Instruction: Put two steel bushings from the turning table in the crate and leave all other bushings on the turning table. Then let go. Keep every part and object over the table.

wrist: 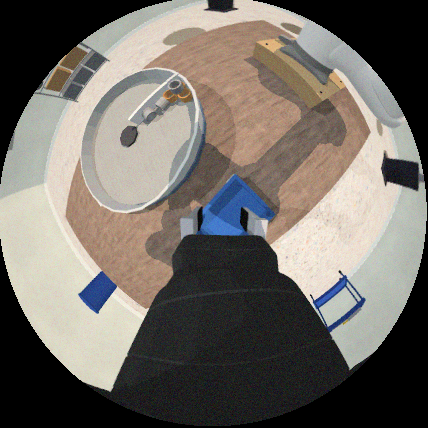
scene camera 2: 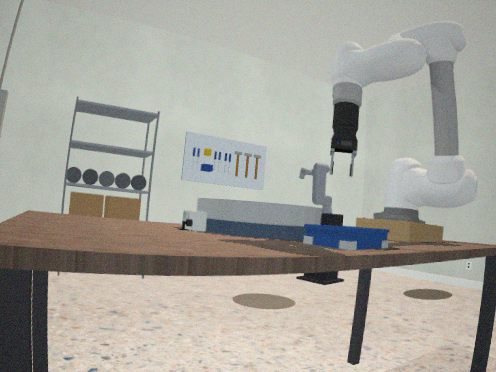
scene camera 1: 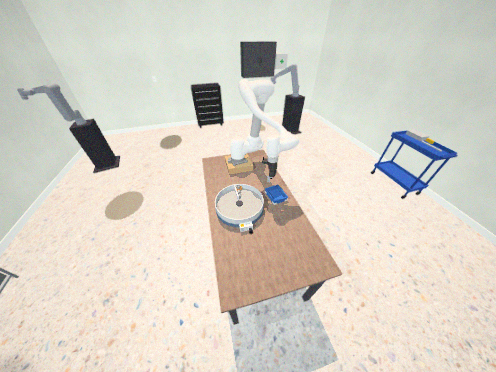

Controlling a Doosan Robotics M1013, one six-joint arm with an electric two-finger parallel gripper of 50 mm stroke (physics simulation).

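Frame: origin at the arm's base, x ahead, y left, z up, level; metres.
Where they show: gripper, fingertip midpoint: (wrist: pixel 221 214) (scene camera 2: pixel 341 174) (scene camera 1: pixel 269 180); arm's base, origin of the base link: (wrist: pixel 308 59) (scene camera 2: pixel 400 222) (scene camera 1: pixel 237 160).
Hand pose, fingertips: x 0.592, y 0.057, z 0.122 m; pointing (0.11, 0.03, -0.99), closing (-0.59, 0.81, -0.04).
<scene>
Things, the pixels of their centre, and the offset from my fingertips. "*": a spot on its surface instead. Level surfaces: height alone.
- blue crate, body centre: (scene camera 2: pixel 347 236) (wrist: pixel 230 218) (scene camera 1: pixel 276 194) 0.060 m left, 0.039 m ahead, 0.170 m down
- white control box, surface spot: (scene camera 2: pixel 197 221) * 0.311 m right, 0.260 m ahead, 0.167 m down
- brown table, its level: 0.196 m down
The turning table (scene camera 1: pixel 240 219) (scene camera 2: pixel 260 212) (wrist: pixel 90 150) is a round, grey-walled pan. In the wrist view, three grey steel bushings (wrist: pixel 175 85) (wrist: pixel 162 103) (wrist: pixel 149 115) lie along its white bar, with orange-brown bushings (wrist: pixel 170 96) (wrist: pixel 185 92) beside them near the wall. The blue crate (scene camera 1: pixel 279 199) (scene camera 2: pixel 345 231) (wrist: pixel 256 198) stands beside the turning table. My gripper (scene camera 1: pixel 270 178) (scene camera 2: pixel 342 174) (wrist: pixel 221 214) is open and empty, high above the crate. It hides part of the crate's inside in the wrist view; no bushing can be made out in the visible part.
A white control box (scene camera 1: pixel 246 227) (scene camera 2: pixel 197 221) sits at the turning table's side. The arm stands on a wooden block (scene camera 1: pixel 240 168) (scene camera 2: pixel 430 232) (wrist: pixel 282 72) on the brown table (scene camera 1: pixel 270 255). A blue trolley (scene camera 1: pixel 425 145) stands on the floor away from the table.
</scene>
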